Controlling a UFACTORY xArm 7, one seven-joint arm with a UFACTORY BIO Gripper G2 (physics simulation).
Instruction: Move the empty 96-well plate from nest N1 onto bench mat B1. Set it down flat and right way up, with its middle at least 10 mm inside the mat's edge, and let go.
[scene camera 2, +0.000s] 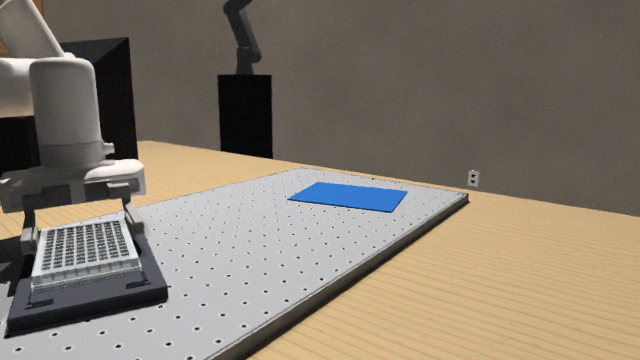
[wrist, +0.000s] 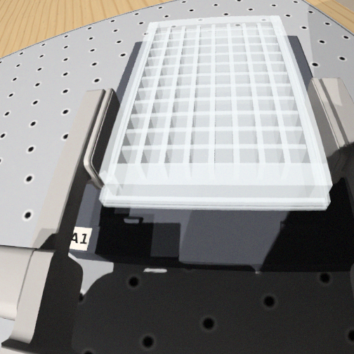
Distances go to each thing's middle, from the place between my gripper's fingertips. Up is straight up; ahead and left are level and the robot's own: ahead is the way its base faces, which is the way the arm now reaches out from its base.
I see the dark nest N1 (scene camera 2: 79, 301) 1 cm ahead of my hand and 3 cm below it. The rest, counted from my hand: blue bench mat B1 (scene camera 2: 376, 199): 4 cm ahead, 40 cm to the left, 3 cm below; clear 96-well plate (scene camera 2: 71, 255): 1 cm ahead, 1 cm to the right.
